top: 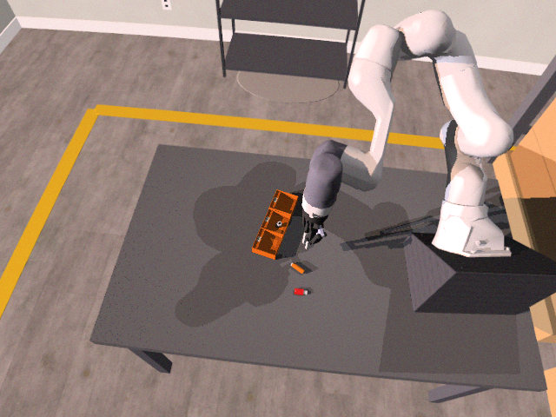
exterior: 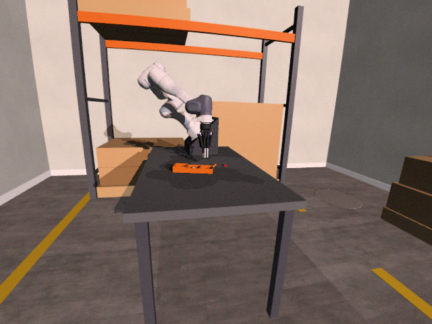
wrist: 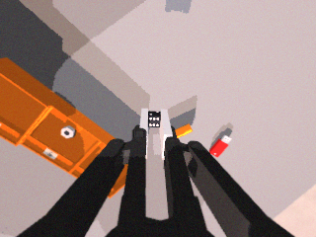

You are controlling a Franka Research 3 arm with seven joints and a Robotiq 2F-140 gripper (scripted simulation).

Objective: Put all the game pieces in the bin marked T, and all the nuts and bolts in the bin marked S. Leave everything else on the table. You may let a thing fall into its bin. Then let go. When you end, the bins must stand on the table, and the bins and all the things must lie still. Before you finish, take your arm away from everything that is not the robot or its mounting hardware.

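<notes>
My gripper is now 11 cm short of the orange bin tray, 10 cm to the left of it and 8 cm above it. Round my hand: grey nut: 10 cm to the right, 10 cm ahead, 8 cm below; then orange cylinder: 9 cm below, 6 cm to the left, 3 cm ahead; then black die: 3 cm below.
</notes>
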